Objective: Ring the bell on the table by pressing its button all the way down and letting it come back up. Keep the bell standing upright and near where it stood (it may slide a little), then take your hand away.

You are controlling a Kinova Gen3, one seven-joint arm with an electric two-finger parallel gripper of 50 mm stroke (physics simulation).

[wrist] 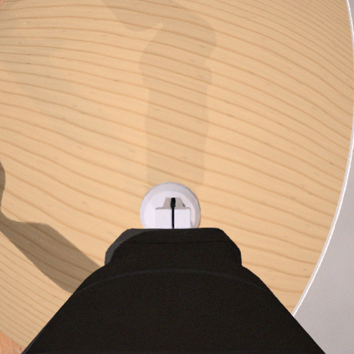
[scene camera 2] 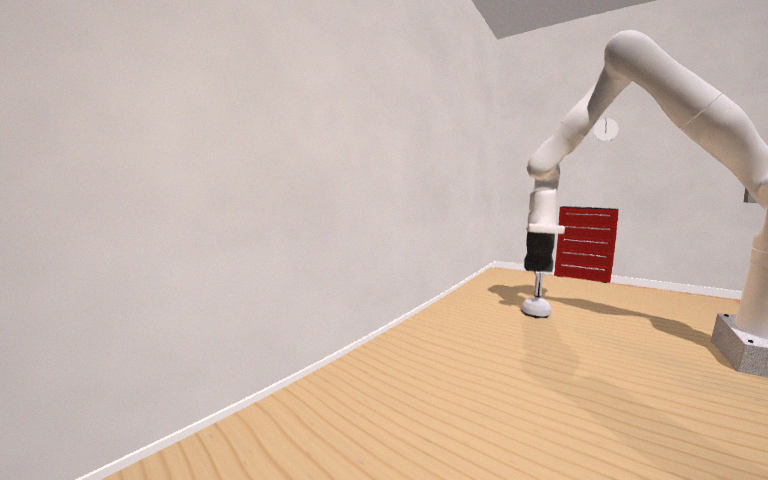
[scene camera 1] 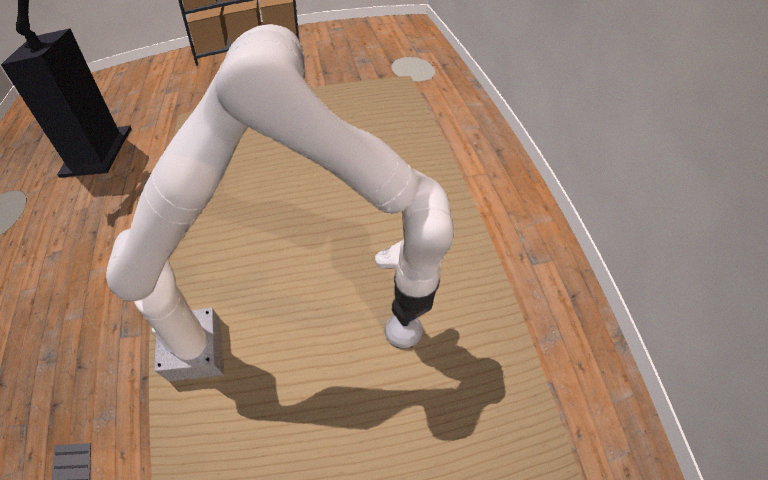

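A pale grey-white domed bell stands upright on the wood-grained table top. My gripper points straight down over the middle of the bell. It is shut, with nothing between its fingers. In scene camera 2 the fingertips meet the top of the dome, with no visible gap. The bell's button is hidden under the fingertips, so how far down it is cannot be seen.
The arm's grey base block stands well to one side of the bell. A red drawer cabinet stands behind in scene camera 2. A black pedestal and a shelf rack stand beyond the table top in scene camera 1.
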